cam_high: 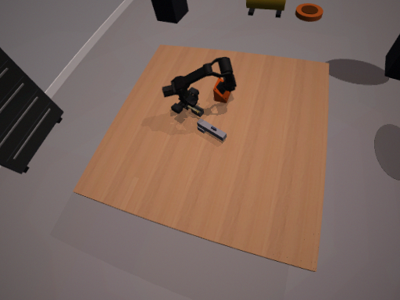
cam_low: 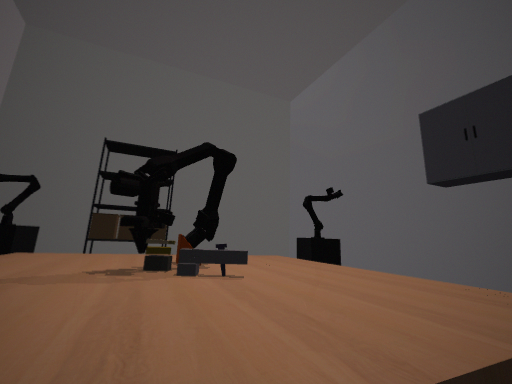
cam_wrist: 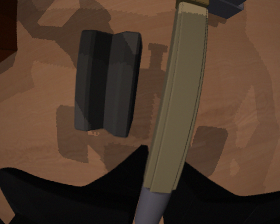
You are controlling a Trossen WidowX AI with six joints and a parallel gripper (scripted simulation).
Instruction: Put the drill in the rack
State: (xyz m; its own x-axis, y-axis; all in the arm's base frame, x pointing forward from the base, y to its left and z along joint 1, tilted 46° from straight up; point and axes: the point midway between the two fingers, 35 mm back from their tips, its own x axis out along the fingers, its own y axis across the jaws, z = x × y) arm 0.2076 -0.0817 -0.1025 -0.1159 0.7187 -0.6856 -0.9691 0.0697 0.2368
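Now: the olive drill 4 cm to the left of my gripper tip, 3 cm above it and 1 cm ahead of it. From my gripper tip the other things lie so: grey fixture block (19 cm to the left, 8 cm ahead, 1 cm below); dark grey rack (5 cm to the left, 3 cm below, 3 cm behind); dark key (22 cm to the left, 9 cm ahead).
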